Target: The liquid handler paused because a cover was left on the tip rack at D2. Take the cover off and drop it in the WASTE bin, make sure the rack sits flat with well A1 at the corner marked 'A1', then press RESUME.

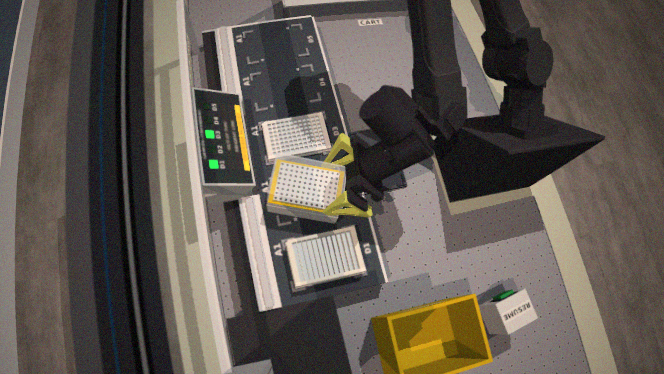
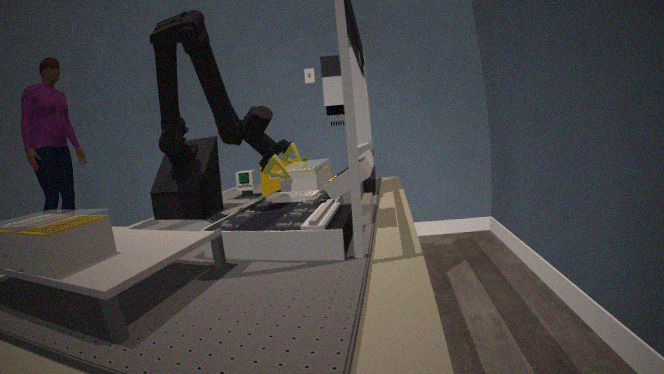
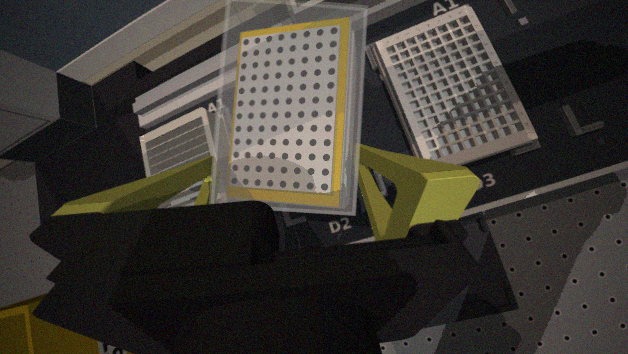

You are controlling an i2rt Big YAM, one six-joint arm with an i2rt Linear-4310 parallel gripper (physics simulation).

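Places are measured from the arm's base along level axes (x ahead, y left, z up), in metres.
Where they show: gripper, fingertip midpoint: (image 1: 324, 189) (image 2: 296, 172) (image 3: 286, 157); arm's base, link origin: (image 1: 520, 129) (image 2: 185, 161).
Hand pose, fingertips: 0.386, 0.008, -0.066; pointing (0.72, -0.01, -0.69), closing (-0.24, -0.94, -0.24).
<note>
Things, the pixels of their centre, and the offset from my fingertips, as dx, dy, dz. "pt": a spot on its surface instead.
- tip rack, body centre: (image 3: 291, 110) (image 1: 308, 182) (image 2: 303, 169) +0.026, -0.016, +0.009
- yellow WASTE bin, body centre: (image 1: 427, 338) (image 2: 285, 177) -0.113, +0.303, -0.043
- RESUME box, body centre: (image 1: 503, 312) (image 2: 246, 184) -0.281, +0.308, -0.058
- deep-well plate, body centre: (image 3: 447, 89) (image 1: 296, 136) (image 2: 293, 196) +0.017, -0.138, -0.050
- ribbed reservoir, body centre: (image 3: 195, 182) (image 1: 325, 257) +0.025, +0.110, -0.041
- status panel, surface spot: (image 1: 222, 136) pt +0.157, -0.140, +0.011
- pipette head, body centre: (image 2: 337, 92) +0.110, +0.329, +0.275
- cart, body centre: (image 2: 88, 262) -0.268, -0.619, -0.077
The tip rack (image 1: 306, 185) (image 3: 285, 109) (image 2: 308, 174) has a yellow rim and dotted top. It is at deck slot D2 under a clear cover (image 3: 359, 66) (image 1: 301, 212) and sits a little askew to the slot marks. My gripper (image 1: 344, 179) (image 3: 286, 157) (image 2: 284, 160) is open, with its yellow fingers on either side of the rack's near end. The yellow WASTE bin (image 1: 427, 309) (image 2: 268, 184) stands open at the front of the table. The RESUME box (image 1: 515, 312) (image 2: 244, 181) with its green button (image 1: 503, 294) is beside the bin.
A deep-well plate (image 1: 294, 134) (image 3: 452, 83) is at D3 and a ribbed reservoir (image 1: 324, 255) (image 3: 175, 140) is at D1. A status panel (image 1: 222, 136) borders the deck. The pipette head (image 2: 334, 93) hangs above. A cart (image 2: 138, 260) carries another rack (image 2: 55, 232). A person (image 2: 45, 130) stands behind.
</note>
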